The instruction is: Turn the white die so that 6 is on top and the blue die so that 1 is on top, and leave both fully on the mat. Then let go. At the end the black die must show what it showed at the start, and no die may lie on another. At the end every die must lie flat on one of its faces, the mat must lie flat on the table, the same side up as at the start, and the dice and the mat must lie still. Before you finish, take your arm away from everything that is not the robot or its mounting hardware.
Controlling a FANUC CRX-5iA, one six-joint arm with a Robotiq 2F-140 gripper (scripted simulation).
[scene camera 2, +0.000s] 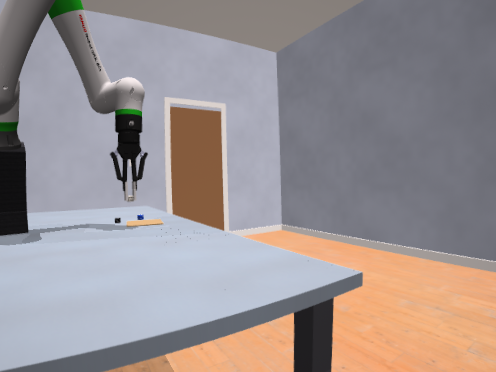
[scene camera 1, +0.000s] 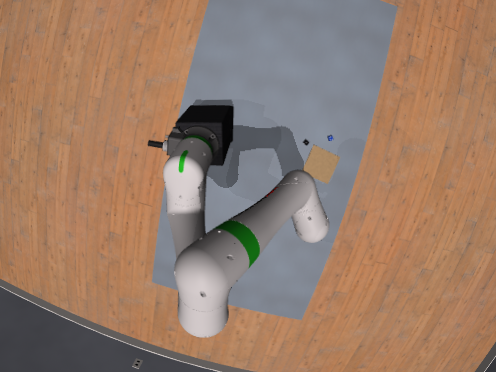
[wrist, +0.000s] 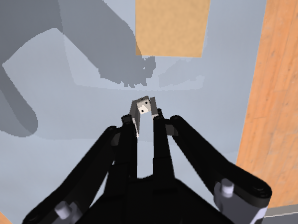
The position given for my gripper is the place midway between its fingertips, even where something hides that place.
In view: my gripper [scene camera 2: 130, 200] and a tan mat [scene camera 1: 320, 163].
My gripper is seen too in the wrist view [wrist: 145, 106].
